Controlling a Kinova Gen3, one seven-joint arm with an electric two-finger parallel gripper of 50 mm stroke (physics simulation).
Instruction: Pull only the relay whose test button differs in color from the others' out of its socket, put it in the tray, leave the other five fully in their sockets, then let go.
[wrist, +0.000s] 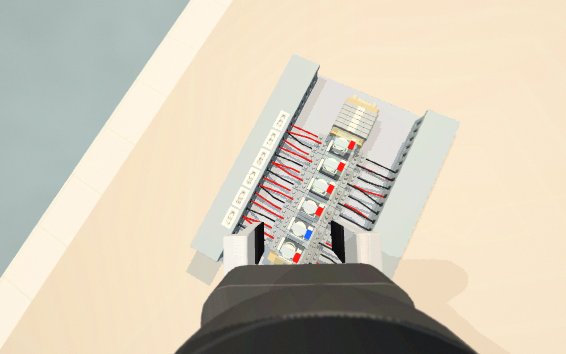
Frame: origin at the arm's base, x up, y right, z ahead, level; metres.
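Seen in the pictures: gripper, fingertip midpoint: (297, 235).
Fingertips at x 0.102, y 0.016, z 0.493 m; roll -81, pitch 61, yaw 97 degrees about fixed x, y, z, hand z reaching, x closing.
Pixels of each thing's top centre, then the offset from my fingertips to it. Level surfaces: height alone.
- relay with the blue test button, top centre: (301, 231) dx -0.095, dy -0.003, dz -0.004 m
- nearest relay, top centre: (290, 254) dx -0.095, dy -0.032, dz -0.004 m
- beige-ended terminal block, top centre: (357, 117) dx -0.118, dy +0.160, dz -0.002 m
- table, surface height: dx -0.164 m
Six relays with clear tops sit in a slanting row of grey sockets. The relay with the blue test button (300, 229) is the second from the near end, beside the label K38. The others have red buttons: the nearest relay (290, 249) and the ones above it, such as the relay (311, 207) just beyond the blue one. My gripper (297, 235) is open, with its fingers to the left and right of the near end of the row, and appears to be above it. Nothing is between its fingertips in its grasp. The tray does not show in the wrist view.
Grey wire ducts (260, 150) (422, 175) run along both sides of the row, with red and black wires between. A beige-ended terminal block (356, 119) stands at the far end. The table (500, 75) has a pale edge strip (120, 120) at the left.
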